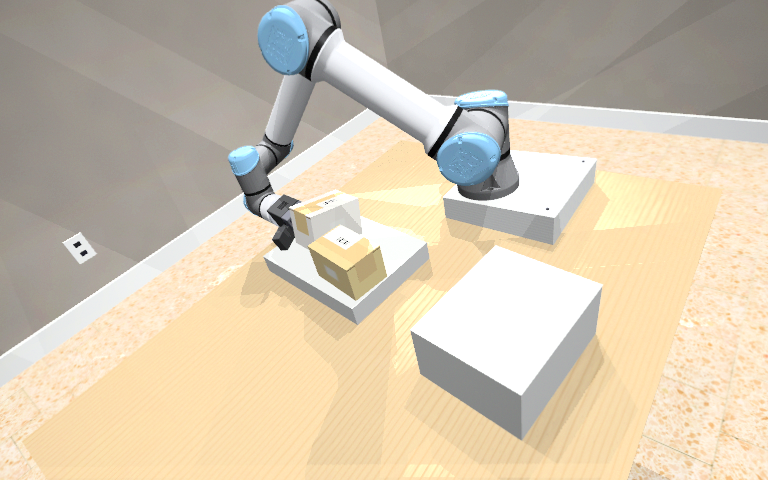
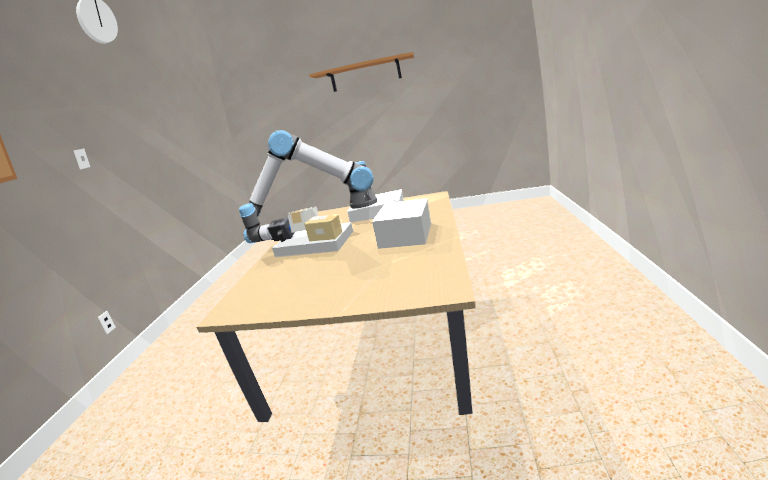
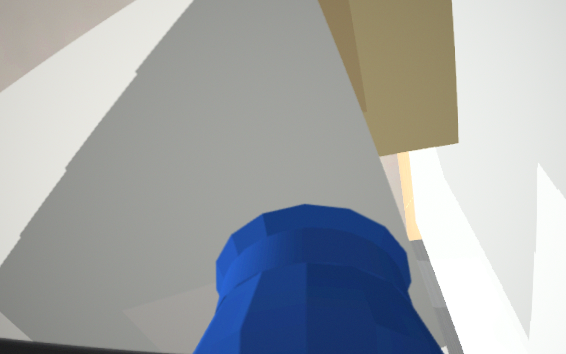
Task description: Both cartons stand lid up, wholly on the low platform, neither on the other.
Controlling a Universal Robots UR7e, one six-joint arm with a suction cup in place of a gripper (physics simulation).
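Where they show: hand, its tool point: (image 3: 305, 239); arm's base, origin of its link: (image 1: 488, 184) (image 2: 364, 204).
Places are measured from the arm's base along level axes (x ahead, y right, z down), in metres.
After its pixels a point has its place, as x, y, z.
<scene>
The white carton (image 1: 339, 219) @[0.369, 0.110, -0.076] (image 2: 306, 219) @[0.429, 0.108, -0.076] (image 3: 240, 125) @[0.428, 0.193, -0.040] is upright, its taped, labelled top facing up. It is over the back left part of the low platform (image 1: 404, 246) @[0.280, 0.016, 0.016] (image 2: 303, 249) @[0.494, 0.123, 0.041], at or very near its surface; its lower edge is partly hidden, so contact is unclear. My suction gripper (image 1: 289, 224) (image 2: 287, 229) @[0.397, 0.181, -0.038] (image 3: 310, 240) is side-on and shut on the white carton's side face. The tan carton (image 1: 346, 266) @[0.452, -0.020, -0.068] (image 2: 323, 229) @[0.461, 0.016, -0.033] (image 3: 415, 80) @[0.403, 0.105, 0.002] stands on the platform's front part, label up, beside the white carton and not under it.
A taller white block (image 1: 504, 316) @[0.363, -0.320, -0.055] (image 2: 400, 223) @[0.469, -0.334, -0.034] stands on the table (image 1: 243, 384) @[0.716, 0.022, 0.064] (image 2: 351, 294) @[0.847, -0.248, 0.065] to the right of the low platform. The arm's base stands on a white plinth (image 1: 557, 175) @[-0.112, -0.120, -0.004] behind. A wall runs along the left, beyond the table.
</scene>
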